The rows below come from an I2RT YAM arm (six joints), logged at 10 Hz.
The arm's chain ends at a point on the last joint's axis. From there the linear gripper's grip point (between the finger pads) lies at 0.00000 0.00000 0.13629 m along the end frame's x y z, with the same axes.
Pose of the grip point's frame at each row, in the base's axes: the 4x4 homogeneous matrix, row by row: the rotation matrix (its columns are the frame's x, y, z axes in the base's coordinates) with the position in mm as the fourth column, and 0 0 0 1 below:
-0.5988, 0.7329, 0.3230, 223.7; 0.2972, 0.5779, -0.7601, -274.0; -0.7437, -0.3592, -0.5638, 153.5; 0, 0, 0, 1
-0.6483, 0.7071, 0.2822, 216.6; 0.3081, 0.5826, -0.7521, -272.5; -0.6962, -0.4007, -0.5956, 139.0; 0, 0, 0, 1
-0.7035, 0.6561, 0.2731, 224.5; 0.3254, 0.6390, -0.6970, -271.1; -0.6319, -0.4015, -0.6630, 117.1; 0, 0, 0, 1
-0.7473, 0.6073, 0.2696, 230.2; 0.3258, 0.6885, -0.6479, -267.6; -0.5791, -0.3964, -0.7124, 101.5; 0, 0, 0, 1
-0.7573, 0.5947, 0.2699, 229.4; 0.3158, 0.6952, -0.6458, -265.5; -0.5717, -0.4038, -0.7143, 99.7; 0, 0, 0, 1
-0.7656, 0.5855, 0.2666, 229.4; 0.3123, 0.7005, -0.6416, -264.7; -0.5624, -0.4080, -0.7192, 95.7; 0, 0, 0, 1
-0.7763, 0.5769, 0.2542, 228.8; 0.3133, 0.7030, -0.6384, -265.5; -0.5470, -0.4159, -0.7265, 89.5; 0, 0, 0, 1
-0.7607, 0.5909, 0.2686, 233.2; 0.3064, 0.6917, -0.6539, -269.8; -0.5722, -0.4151, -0.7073, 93.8; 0, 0, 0, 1
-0.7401, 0.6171, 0.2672, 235.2; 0.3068, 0.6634, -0.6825, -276.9; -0.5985, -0.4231, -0.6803, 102.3; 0, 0, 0, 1
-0.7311, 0.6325, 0.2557, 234.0; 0.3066, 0.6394, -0.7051, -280.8; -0.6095, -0.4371, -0.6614, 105.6; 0, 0, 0, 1
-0.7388, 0.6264, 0.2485, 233.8; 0.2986, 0.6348, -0.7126, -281.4; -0.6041, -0.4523, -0.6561, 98.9; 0, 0, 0, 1
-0.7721, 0.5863, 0.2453, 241.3; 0.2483, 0.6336, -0.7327, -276.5; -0.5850, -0.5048, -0.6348, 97.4; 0, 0, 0, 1
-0.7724, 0.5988, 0.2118, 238.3; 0.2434, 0.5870, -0.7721, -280.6; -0.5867, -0.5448, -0.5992, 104.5; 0, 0, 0, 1
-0.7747, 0.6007, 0.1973, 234.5; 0.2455, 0.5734, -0.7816, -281.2; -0.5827, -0.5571, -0.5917, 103.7; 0, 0, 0, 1
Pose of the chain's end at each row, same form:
-0.5988, 0.7329, 0.3230, 179.7; 0.2972, 0.5779, -0.7601, -170.4; -0.7437, -0.3592, -0.5638, 230.3; 0, 0, 0, 1
-0.6483, 0.7071, 0.2822, 178.1; 0.3081, 0.5826, -0.7521, -170.0; -0.6962, -0.4007, -0.5956, 220.2; 0, 0, 0, 1
-0.7035, 0.6561, 0.2731, 187.3; 0.3254, 0.6390, -0.6970, -176.1; -0.6319, -0.4015, -0.6630, 207.5; 0, 0, 0, 1
-0.7473, 0.6073, 0.2696, 193.5; 0.3258, 0.6885, -0.6479, -179.3; -0.5791, -0.3964, -0.7124, 198.6; 0, 0, 0, 1
-0.7573, 0.5947, 0.2699, 192.6; 0.3158, 0.6952, -0.6458, -177.5; -0.5717, -0.4038, -0.7143, 197.1; 0, 0, 0, 1
-0.7656, 0.5855, 0.2666, 193.1; 0.3123, 0.7005, -0.6416, -177.3; -0.5624, -0.4080, -0.7192, 193.7; 0, 0, 0, 1
-0.7763, 0.5769, 0.2542, 194.2; 0.3133, 0.7030, -0.6384, -178.5; -0.5470, -0.4159, -0.7265, 188.5; 0, 0, 0, 1
-0.7607, 0.5909, 0.2686, 196.6; 0.3064, 0.6917, -0.6539, -180.7; -0.5722, -0.4151, -0.7073, 190.2; 0, 0, 0, 1
-0.7401, 0.6171, 0.2672, 198.8; 0.3068, 0.6634, -0.6825, -183.9; -0.5985, -0.4231, -0.6803, 195.0; 0, 0, 0, 1
-0.7311, 0.6325, 0.2557, 199.2; 0.3066, 0.6394, -0.7051, -184.7; -0.6095, -0.4371, -0.6614, 195.7; 0, 0, 0, 1
-0.7388, 0.6264, 0.2485, 199.9; 0.2986, 0.6348, -0.7126, -184.3; -0.6041, -0.4523, -0.6561, 188.3; 0, 0, 0, 1
-0.7721, 0.5863, 0.2453, 207.9; 0.2483, 0.6336, -0.7327, -176.6; -0.5850, -0.5048, -0.6348, 183.9; 0, 0, 0, 1
-0.7724, 0.5988, 0.2118, 209.4; 0.2434, 0.5870, -0.7721, -175.4; -0.5867, -0.5448, -0.5992, 186.2; 0, 0, 0, 1
-0.7747, 0.6007, 0.1973, 207.6; 0.2455, 0.5734, -0.7816, -174.7; -0.5827, -0.5571, -0.5917, 184.3; 0, 0, 0, 1

